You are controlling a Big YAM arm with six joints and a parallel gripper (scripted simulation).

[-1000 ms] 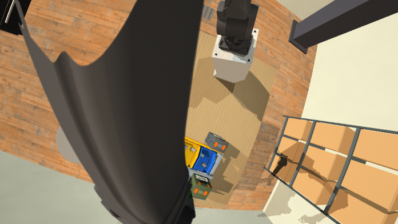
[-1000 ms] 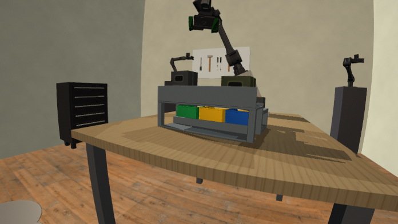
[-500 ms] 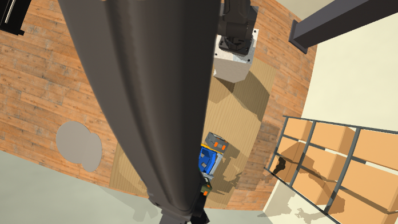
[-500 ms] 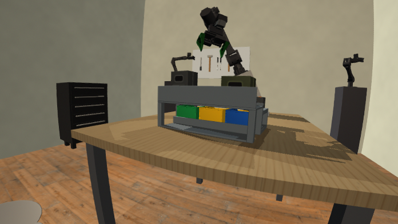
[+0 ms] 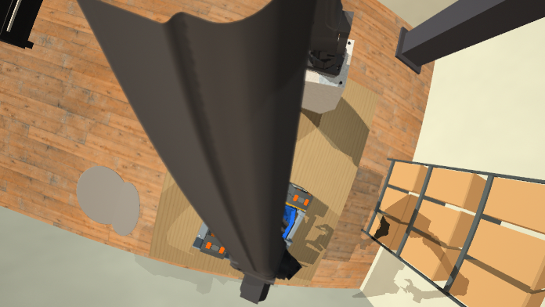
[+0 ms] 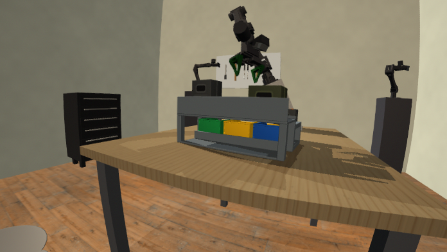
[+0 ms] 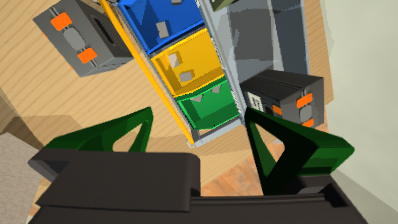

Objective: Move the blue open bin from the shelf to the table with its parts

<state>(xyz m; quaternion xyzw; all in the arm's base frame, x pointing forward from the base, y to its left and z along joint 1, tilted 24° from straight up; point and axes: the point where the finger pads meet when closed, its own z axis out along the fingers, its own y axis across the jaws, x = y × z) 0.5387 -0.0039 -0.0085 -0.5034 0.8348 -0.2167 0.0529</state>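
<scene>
Right now my hand is 6 cm past the yellow rod, 3 cm to the right of it and 19 cm above it. The rest, counted from my hand: black case 13 cm ahead, 11 cm to the right, 9 cm below; yellow bin 5 cm ahead, 2 cm to the left, 21 cm below; olive case 16 cm ahead, 12 cm to the left, 10 cm below.
</scene>
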